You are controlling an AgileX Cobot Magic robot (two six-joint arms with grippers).
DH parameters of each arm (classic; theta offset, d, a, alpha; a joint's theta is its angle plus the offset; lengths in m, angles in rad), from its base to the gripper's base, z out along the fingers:
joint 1: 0 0.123 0 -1.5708
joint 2: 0.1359 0 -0.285 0
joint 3: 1.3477 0 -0.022 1.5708
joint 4: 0 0.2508 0 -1.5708
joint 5: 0 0 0.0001 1.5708
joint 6: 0 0.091 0 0
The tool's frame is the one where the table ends.
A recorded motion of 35 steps. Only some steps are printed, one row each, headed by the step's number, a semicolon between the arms.
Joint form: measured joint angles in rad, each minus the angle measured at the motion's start. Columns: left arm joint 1, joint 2, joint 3, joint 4, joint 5, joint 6; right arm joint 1, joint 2, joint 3, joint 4, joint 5, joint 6.
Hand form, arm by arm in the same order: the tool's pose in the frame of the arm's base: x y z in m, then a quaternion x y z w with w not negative. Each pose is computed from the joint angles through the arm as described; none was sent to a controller.
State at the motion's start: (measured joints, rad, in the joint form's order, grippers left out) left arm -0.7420 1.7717 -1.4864 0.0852 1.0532 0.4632; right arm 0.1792 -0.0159 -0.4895 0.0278 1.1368 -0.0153
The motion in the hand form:
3: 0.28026 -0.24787 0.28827 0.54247 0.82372 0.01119 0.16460; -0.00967 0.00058 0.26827 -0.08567 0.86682 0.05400 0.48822
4: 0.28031 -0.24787 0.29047 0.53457 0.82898 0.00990 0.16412; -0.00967 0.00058 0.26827 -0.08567 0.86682 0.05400 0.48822
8: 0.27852 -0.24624 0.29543 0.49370 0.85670 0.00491 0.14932; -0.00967 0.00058 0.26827 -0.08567 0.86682 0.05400 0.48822
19: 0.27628 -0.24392 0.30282 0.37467 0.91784 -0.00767 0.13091; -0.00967 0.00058 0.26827 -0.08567 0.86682 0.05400 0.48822
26: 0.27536 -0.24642 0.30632 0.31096 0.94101 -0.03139 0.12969; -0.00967 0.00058 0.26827 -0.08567 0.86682 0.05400 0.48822
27: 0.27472 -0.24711 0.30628 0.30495 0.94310 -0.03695 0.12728; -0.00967 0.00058 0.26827 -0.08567 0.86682 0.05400 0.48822
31: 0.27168 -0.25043 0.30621 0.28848 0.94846 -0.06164 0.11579; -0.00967 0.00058 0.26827 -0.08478 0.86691 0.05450 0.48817
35: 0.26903 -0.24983 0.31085 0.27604 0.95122 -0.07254 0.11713; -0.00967 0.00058 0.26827 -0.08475 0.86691 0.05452 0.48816
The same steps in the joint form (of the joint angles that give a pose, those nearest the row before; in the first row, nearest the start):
3: 0.0000 0.0000 -0.0405 -0.0024 0.0379 -0.0668; 0.0000 0.0000 0.0000 0.0000 0.0000 0.0000
4: 0.0000 0.0000 -0.0494 -0.0023 0.0480 -0.0853; 0.0000 0.0000 0.0000 0.0000 0.0000 0.0000
8: 0.0000 0.0000 -0.0725 -0.0046 0.1022 -0.1814; 0.0000 0.0000 0.0000 0.0000 0.0000 0.0000
19: 0.0000 0.0000 -0.1056 -0.0046 0.1740 -0.4477; 0.0000 0.0000 0.0000 0.0000 0.0000 0.0000
26: 0.0000 0.0000 -0.1190 -0.0334 0.1756 -0.5778; 0.0000 0.0000 0.0000 0.0000 0.0000 0.0000
27: 0.0000 0.0000 -0.1190 -0.0444 0.1757 -0.5883; 0.0000 0.0000 0.0000 0.0000 0.0000 0.0000
31: 0.0000 0.0000 -0.1190 -0.0969 0.1757 -0.6122; 0.0000 0.0000 0.0000 0.0000 0.0000 0.0021
35: 0.0000 -0.0126 -0.1190 -0.1127 0.1759 -0.6347; 0.0000 0.0000 0.0000 0.0000 0.0000 0.0021

